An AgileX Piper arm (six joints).
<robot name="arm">
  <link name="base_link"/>
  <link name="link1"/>
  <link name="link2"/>
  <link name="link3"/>
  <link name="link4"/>
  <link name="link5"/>
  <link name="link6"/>
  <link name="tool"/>
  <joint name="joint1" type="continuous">
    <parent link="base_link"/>
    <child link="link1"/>
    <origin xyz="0 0 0.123" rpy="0 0 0"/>
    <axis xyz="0 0 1"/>
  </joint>
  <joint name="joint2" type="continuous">
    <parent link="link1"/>
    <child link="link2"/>
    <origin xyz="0 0 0" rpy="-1.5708 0 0"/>
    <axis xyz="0 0 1"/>
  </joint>
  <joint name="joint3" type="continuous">
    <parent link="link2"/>
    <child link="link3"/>
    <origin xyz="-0.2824 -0.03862 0" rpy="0 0 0"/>
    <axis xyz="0 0 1"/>
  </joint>
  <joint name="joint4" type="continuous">
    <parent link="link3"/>
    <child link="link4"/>
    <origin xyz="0.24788 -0.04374 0" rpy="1.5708 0 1.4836"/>
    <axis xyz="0 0 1"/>
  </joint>
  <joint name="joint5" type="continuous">
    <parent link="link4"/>
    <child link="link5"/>
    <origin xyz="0 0 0" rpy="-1.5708 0 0"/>
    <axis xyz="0 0 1"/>
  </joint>
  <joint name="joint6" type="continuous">
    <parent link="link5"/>
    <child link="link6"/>
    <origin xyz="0 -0.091 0" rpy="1.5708 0 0"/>
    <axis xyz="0 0 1"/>
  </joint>
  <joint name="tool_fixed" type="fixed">
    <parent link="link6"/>
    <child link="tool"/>
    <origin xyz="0 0 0" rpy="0 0 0"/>
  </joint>
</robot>
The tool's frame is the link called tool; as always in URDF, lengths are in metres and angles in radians. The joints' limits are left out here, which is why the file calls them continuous.
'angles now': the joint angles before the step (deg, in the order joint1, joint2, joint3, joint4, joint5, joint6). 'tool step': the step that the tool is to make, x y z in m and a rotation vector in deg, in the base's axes. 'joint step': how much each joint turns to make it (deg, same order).
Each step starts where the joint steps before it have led.
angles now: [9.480 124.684 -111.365 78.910 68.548 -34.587]
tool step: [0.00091 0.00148 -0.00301 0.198 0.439 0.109]
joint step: [0.149 0.425 -0.025 0.271 0.001 0.000]
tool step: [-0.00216 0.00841 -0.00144 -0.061 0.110 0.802]
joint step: [1.060 0.169 0.002 0.000 -0.267 -0.001]
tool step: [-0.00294 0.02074 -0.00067 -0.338 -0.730 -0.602]
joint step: [2.753 0.100 -0.097 0.041 -3.450 0.000]
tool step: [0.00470 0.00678 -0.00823 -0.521 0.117 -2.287]
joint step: [0.915 0.948 0.000 0.097 -3.313 -0.105]
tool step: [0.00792 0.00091 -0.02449 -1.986 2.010 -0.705]
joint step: [0.001 2.634 0.000 -1.262 -0.988 0.000]
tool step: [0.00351 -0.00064 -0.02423 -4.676 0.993 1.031]
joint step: [0.000 2.123 0.000 -4.406 0.000 0.000]
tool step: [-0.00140 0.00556 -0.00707 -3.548 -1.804 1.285]
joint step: [0.899 0.428 -0.215 -3.397 -0.909 -0.932]
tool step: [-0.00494 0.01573 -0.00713 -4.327 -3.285 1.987]
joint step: [2.305 0.312 -0.113 -3.981 -2.286 -1.617]
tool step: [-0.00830 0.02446 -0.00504 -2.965 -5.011 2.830]
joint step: [3.349 0.298 0.003 -2.128 -3.210 -3.610]
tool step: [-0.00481 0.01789 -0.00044 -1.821 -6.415 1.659]
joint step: [2.500 0.000 -0.001 -0.724 -4.021 -4.911]
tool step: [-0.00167 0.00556 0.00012 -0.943 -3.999 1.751]
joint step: [0.767 0.001 -0.002 -0.032 -1.204 -4.028]
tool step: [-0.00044 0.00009 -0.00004 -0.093 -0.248 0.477]
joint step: [0.000 0.000 0.001 0.001 0.283 -0.468]
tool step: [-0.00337 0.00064 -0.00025 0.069 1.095 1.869]
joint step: [0.000 0.000 -0.001 -0.001 2.168 0.000]
